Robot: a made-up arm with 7 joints. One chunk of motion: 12 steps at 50 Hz.
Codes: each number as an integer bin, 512 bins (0 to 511) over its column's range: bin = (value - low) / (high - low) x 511, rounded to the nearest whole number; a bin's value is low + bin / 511 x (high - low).
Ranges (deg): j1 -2..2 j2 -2..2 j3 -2..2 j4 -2..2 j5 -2..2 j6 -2..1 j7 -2..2
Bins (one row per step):
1: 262 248 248 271 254 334 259
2: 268 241 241 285 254 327 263
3: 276 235 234 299 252 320 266
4: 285 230 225 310 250 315 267
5: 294 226 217 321 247 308 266
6: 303 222 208 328 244 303 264
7: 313 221 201 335 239 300 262
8: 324 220 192 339 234 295 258
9: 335 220 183 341 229 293 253
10: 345 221 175 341 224 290 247
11: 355 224 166 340 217 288 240
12: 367 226 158 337 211 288 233
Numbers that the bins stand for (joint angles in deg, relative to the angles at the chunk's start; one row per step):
1: 0.05 -0.06 -0.06 0.12 -0.01 -0.04 0.03
2: 0.10 -0.11 -0.11 0.23 -0.01 -0.08 0.06
3: 0.16 -0.16 -0.17 0.34 -0.03 -0.12 0.08
4: 0.23 -0.20 -0.24 0.43 -0.04 -0.15 0.09
5: 0.30 -0.23 -0.30 0.51 -0.07 -0.19 0.08
6: 0.37 -0.26 -0.37 0.57 -0.09 -0.22 0.07
7: 0.45 -0.27 -0.43 0.62 -0.13 -0.24 0.05
8: 0.54 -0.28 -0.50 0.65 -0.17 -0.27 0.02
9: 0.62 -0.28 -0.57 0.67 -0.21 -0.28 -0.02
10: 0.70 -0.27 -0.63 0.67 -0.25 -0.30 -0.07
11: 0.78 -0.25 -0.70 0.66 -0.30 -0.31 -0.12
12: 0.87 -0.23 -0.76 0.64 -0.35 -0.31 -0.18

